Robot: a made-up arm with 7 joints.
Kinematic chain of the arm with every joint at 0, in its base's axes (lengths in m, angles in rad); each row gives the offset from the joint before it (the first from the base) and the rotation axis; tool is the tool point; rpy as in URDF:
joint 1: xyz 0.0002 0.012 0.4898 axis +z
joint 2: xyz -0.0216 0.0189 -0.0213 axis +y
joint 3: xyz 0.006 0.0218 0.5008 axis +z
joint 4: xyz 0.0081 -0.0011 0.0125 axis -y
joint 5: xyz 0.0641 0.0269 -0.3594 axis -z
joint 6: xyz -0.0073 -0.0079 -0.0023 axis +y
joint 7: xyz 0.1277 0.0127 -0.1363 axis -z
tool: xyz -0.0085 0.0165 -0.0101 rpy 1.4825 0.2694 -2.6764
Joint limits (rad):
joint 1: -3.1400..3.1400
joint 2: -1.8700..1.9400
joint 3: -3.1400..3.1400
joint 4: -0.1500..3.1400
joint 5: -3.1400..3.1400
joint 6: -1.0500..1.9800
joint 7: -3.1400..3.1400
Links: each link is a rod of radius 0.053 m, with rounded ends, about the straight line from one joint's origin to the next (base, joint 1, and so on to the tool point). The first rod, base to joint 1, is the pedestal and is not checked.
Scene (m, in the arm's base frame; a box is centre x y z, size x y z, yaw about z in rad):
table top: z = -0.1
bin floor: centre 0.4 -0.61 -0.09 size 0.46 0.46 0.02 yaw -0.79
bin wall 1: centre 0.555 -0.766 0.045 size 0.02 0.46 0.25 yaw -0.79
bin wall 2: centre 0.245 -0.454 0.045 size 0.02 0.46 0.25 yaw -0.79
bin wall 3: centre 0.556 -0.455 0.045 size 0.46 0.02 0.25 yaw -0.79
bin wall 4: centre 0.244 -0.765 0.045 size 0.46 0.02 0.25 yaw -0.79
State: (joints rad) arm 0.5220 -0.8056 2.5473 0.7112 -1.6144 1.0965 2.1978
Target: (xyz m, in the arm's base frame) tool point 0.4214 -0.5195 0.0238
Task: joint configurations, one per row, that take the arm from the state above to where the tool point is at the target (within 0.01 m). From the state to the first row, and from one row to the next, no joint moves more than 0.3 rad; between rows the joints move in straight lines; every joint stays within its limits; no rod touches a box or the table.
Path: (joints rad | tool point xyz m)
1: 0.8050 -0.8120 2.6461 0.7982 -1.6112 1.0140 2.1995 | -0.4843 -0.0839 0.3060
2: 1.0879 -0.8184 2.7449 0.8852 -1.6080 0.9315 2.2013 | -0.4303 -0.2930 0.2880
3: 1.3709 -0.8249 2.8437 0.9722 -1.6048 0.8491 2.2030 | -0.2880 -0.4717 0.2781
4: 1.6538 -0.8313 2.9424 1.0592 -1.6016 0.7666 2.2048 | -0.0755 -0.5836 0.2778
5: 1.9368 -0.8377 3.0412 1.1463 -1.5984 0.6841 2.2065 | 0.1748 -0.6028 0.2877
6: 2.2197 -0.8441 3.1400 1.2333 -1.5952 0.6016 2.2083 | 0.4214 -0.5195 0.3085
7: 2.2269 -1.1032 3.1400 1.3796 -1.5849 0.6254 2.2132 | 0.4316 -0.5328 0.1705
8: 2.2340 -1.3623 3.1400 1.5260 -1.5747 0.6491 2.2181 | 0.4214 -0.5195 0.0238

